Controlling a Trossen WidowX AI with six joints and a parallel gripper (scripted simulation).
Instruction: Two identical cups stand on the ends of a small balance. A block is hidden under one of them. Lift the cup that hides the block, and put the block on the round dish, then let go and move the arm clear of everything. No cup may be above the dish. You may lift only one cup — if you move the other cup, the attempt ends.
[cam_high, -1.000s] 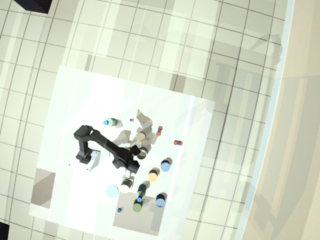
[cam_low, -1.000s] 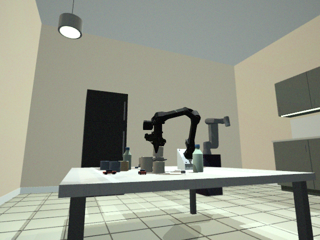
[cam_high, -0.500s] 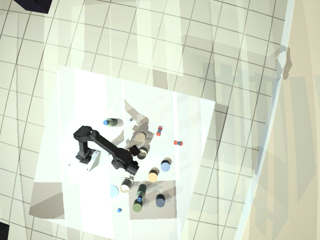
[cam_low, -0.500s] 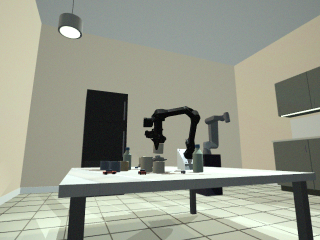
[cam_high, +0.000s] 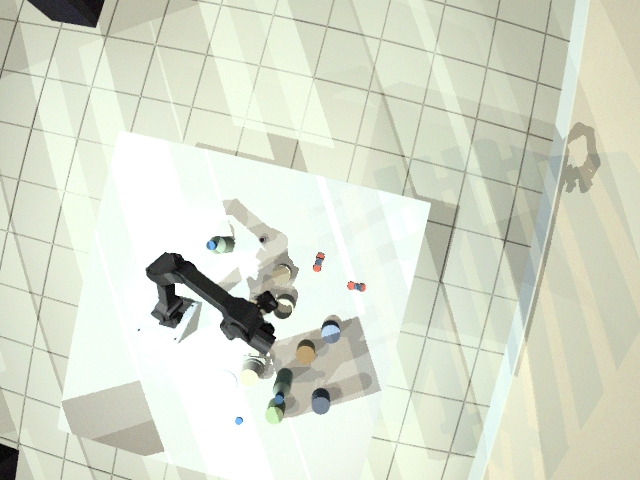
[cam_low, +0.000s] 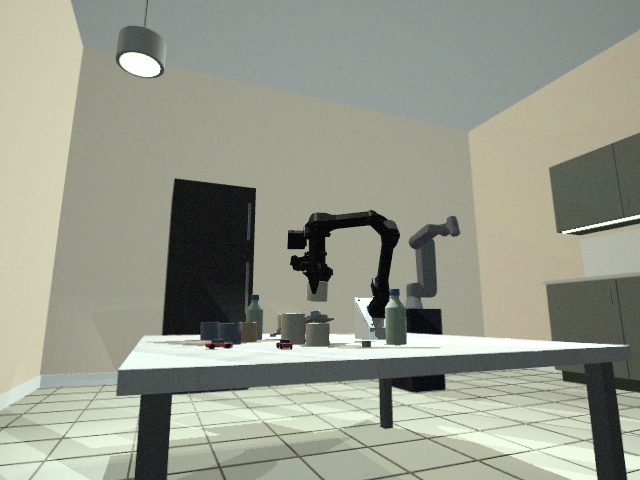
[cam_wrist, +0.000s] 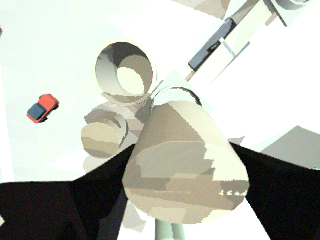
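Now: gripper tip 10 mm to the left of the pale grey block and 70 mm above it. Also, from my gripper tip: cream cup (20 mm ahead, 290 mm to the right, 100 mm below); small balance (20 mm ahead, 140 mm to the right, 130 mm below); orange cup (200 mm ahead, 130 mm to the right, 120 mm below).
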